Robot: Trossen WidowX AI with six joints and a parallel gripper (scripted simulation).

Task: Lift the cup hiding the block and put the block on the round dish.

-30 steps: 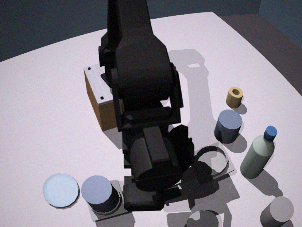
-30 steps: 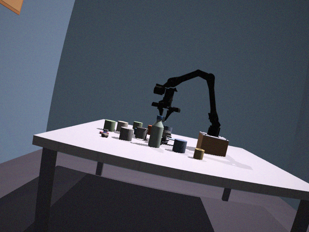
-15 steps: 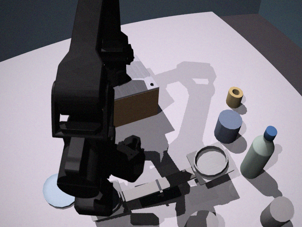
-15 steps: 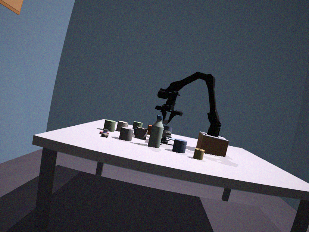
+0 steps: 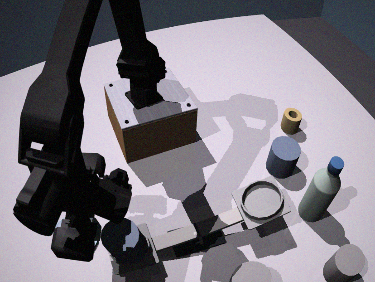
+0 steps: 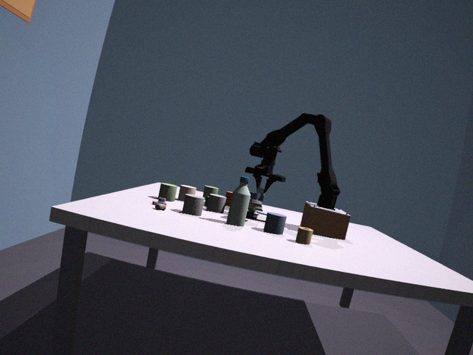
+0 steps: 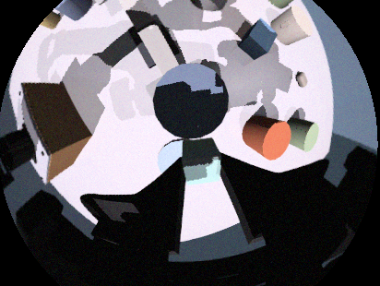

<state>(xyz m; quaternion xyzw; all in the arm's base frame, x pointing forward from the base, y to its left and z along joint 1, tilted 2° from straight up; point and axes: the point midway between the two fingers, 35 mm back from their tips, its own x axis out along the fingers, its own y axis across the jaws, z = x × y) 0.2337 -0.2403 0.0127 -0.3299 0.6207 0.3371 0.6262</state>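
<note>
Right now my gripper tip is 10 cm above the round pale-blue dish, 6 cm past it and 3 cm to the left of it. Round my gripper tip: cup: 46 cm to the left, 6 cm below, 3 cm ahead; grey-green bottle: 42 cm to the left, 16 cm ahead, 1 cm above; small balance: 18 cm to the left, 8 cm below, 7 cm ahead.
</note>
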